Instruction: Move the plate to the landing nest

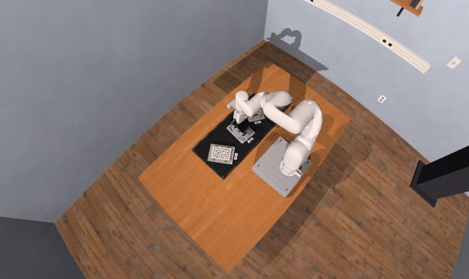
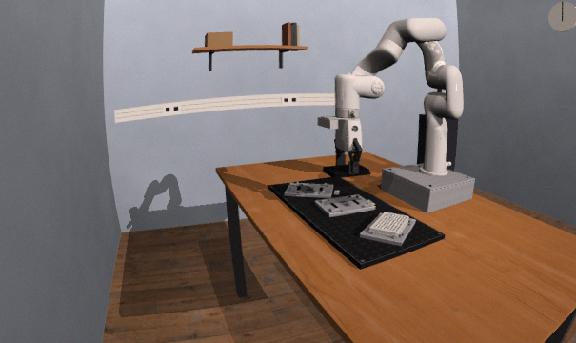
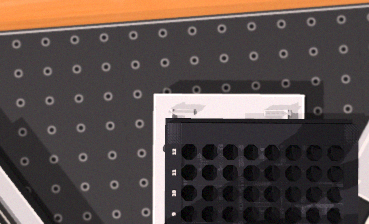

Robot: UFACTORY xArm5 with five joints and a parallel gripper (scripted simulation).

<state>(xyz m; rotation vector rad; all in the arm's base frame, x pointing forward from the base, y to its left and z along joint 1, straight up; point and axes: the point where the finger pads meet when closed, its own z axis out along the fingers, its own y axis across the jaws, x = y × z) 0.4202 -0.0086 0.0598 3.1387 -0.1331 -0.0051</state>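
The A1 mark lies 100 mm to the right of my hand and 120 mm below it. The rest, counted from my hand: light grey nest (40 mm ahead, 190 mm to the right, 130 mm below); white well plate (20 mm behind, 220 mm to the left, 110 mm below); black well plate (10 mm below).
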